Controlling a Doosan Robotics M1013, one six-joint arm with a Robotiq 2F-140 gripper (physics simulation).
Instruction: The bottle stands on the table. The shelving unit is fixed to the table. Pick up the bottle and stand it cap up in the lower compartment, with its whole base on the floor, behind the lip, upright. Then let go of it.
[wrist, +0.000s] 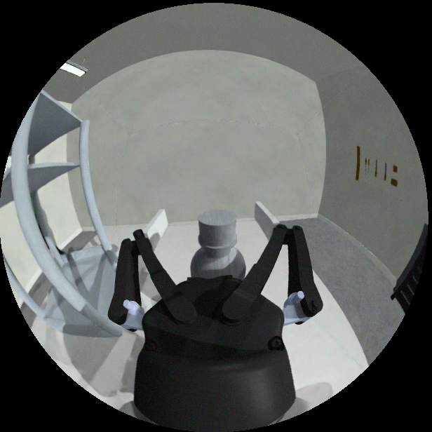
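Observation:
A grey bottle (217, 237) stands upright, cap up, in the middle of the wrist view. Its cap, neck and shoulders show; its lower body is hidden behind the gripper's housing. My gripper (209, 212) is open, with one pale finger pad on the left and one on the right of the bottle, apart from it. The bottle's cap and neck are between the two pads. The blue-grey shelving unit (85, 170) stands at the left, with its curved posts, upper boards and low floor panel in view. The bottle stands outside it.
The pale table (320, 325) extends around the bottle and under the shelving unit. The shelving unit's near post curves down close to the left side of the gripper. A dark ribbed object (412, 275) is at the far right edge, beyond the table. Grey walls are behind.

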